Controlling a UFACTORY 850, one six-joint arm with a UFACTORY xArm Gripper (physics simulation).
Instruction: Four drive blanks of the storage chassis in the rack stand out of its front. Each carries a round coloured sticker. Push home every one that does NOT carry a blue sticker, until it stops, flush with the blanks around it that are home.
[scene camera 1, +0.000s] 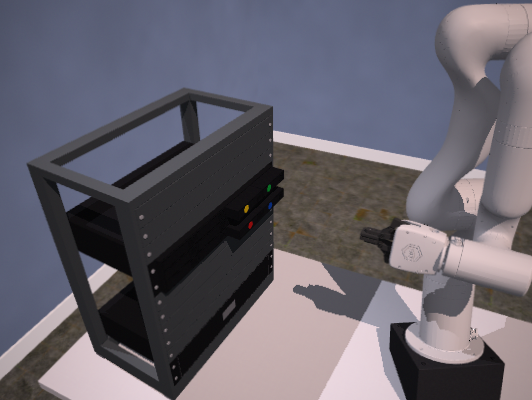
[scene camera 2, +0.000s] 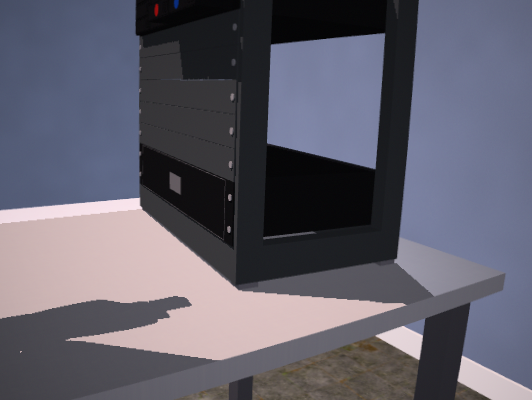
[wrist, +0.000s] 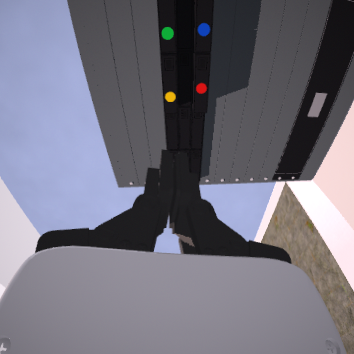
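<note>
The blank with the green sticker (scene camera 1: 269, 188) (wrist: 167, 33) and the blank with the yellow sticker (scene camera 1: 246, 208) (wrist: 170, 97) stand out in an upper row of the black chassis. Below them, the blank with the blue sticker (scene camera 1: 270, 205) (scene camera 2: 176, 3) (wrist: 203, 29) and the blank with the red sticker (scene camera 1: 250, 225) (scene camera 2: 156, 10) (wrist: 201, 88) also stand out, blue under green and red under yellow. My gripper (scene camera 1: 364, 234) (wrist: 170, 168) is shut and empty, well in front of the rack, touching no blank. It does not show in scene camera 2.
The grey rack (scene camera 1: 197, 150) (scene camera 2: 252, 150) stands on the table (scene camera 1: 295, 340) (scene camera 2: 280, 327). Flat grey panels lie above and below the chassis. A black unit with a light label (scene camera 1: 229, 310) (scene camera 2: 175, 183) (wrist: 317, 105) sits low in the rack. The arm's black base (scene camera 1: 460, 382) stands at the right.
</note>
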